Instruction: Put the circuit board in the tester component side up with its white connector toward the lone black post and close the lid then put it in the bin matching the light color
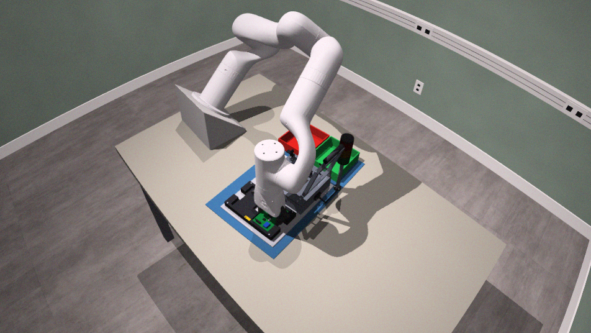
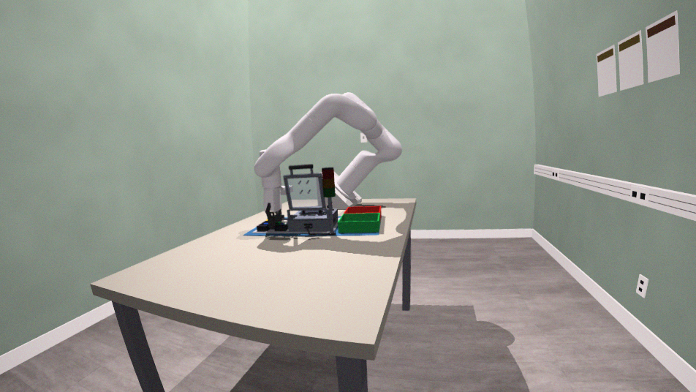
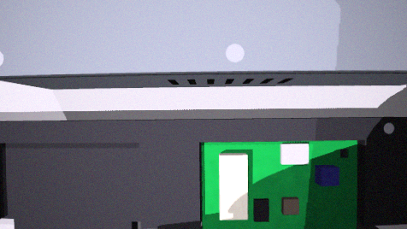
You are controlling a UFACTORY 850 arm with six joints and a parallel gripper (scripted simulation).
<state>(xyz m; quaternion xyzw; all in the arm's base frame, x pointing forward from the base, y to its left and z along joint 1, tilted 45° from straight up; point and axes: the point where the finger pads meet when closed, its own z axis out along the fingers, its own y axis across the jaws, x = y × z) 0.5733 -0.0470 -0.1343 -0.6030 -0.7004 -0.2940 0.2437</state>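
My hand is 21 cm to the right of the black latch part, 14 cm past it and 6 cm below it. The rest, counted from my hand: green bin: 37 cm to the left, 5 cm behind, 1 cm below; then lid: 18 cm to the left, 16 cm above, 6 cm ahead; then green circuit board: right at my hand.
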